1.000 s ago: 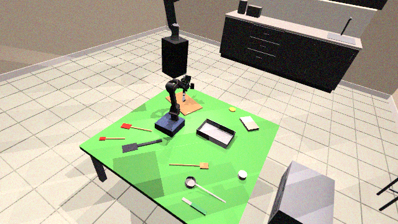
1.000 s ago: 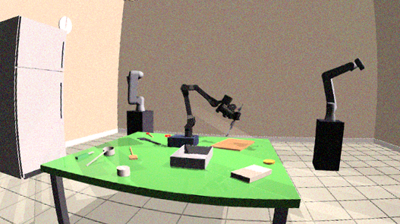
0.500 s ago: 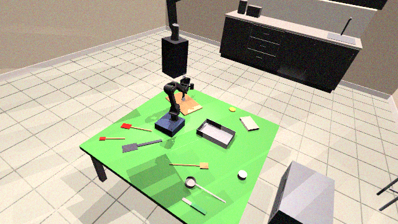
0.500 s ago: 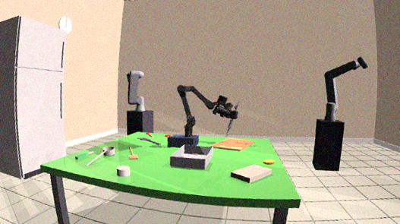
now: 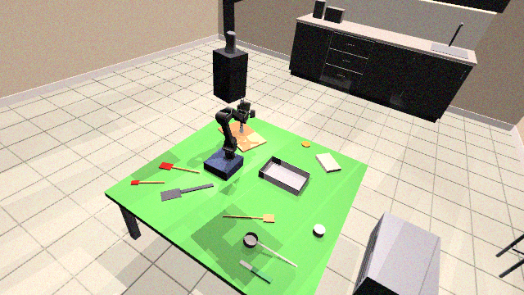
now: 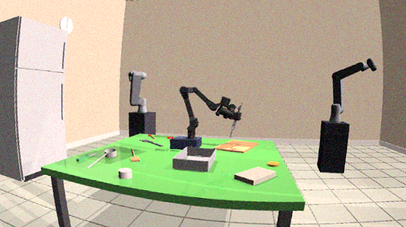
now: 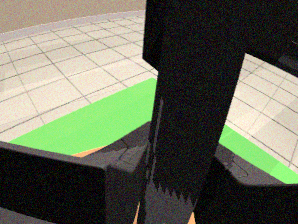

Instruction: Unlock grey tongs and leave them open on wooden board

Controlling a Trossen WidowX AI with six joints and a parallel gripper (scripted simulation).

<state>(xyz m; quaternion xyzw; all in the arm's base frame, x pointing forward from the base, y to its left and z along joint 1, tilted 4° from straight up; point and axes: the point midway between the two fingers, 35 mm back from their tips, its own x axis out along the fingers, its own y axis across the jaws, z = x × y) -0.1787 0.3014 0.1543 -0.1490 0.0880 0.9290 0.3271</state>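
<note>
The wooden board lies 21 cm below my gripper tip and 3 cm ahead of it. Round my gripper tip: dark spatula: 69 cm to the right, 22 cm below, 20 cm ahead; pale block: 70 cm ahead, 24 cm to the left, 21 cm below; grey roasting tin: 56 cm ahead, 19 cm below, 13 cm to the right.
</note>
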